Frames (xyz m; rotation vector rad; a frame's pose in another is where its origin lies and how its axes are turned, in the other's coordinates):
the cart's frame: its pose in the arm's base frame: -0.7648 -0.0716 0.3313 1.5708 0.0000 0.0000
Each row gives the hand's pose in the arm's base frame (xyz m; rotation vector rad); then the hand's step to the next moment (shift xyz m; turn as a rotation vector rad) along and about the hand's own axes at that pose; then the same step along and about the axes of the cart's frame.
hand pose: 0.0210 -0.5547 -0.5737 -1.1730 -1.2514 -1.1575
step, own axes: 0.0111 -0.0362 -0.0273 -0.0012 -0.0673 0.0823
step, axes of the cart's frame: -0.0345 0.0114 0.0293 -0.0723 -0.0026 -0.0779
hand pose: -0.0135 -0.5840 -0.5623 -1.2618 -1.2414 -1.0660
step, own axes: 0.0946 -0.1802 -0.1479 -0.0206 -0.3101 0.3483
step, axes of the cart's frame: -0.1628 0.1206 0.1491 -0.3323 -0.0245 -0.3269
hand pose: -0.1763 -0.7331 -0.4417 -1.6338 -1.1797 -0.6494
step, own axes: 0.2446 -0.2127 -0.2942 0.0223 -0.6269 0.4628
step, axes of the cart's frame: -0.0662 0.4002 0.1645 -0.6192 0.0948 -0.4640
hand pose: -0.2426 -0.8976 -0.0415 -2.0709 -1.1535 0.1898
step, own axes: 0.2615 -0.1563 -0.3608 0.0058 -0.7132 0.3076
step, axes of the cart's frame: 0.2118 0.4176 -0.0611 -0.6161 0.2594 -0.3954
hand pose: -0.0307 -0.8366 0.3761 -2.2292 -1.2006 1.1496
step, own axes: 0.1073 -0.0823 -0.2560 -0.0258 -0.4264 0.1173
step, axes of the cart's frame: 0.1932 0.1541 -0.1508 -0.3245 0.2097 -0.2167
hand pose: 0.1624 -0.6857 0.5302 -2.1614 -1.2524 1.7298
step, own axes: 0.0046 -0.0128 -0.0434 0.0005 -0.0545 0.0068
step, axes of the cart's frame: 0.0302 0.0185 -0.0285 -0.0345 0.0267 -0.0334
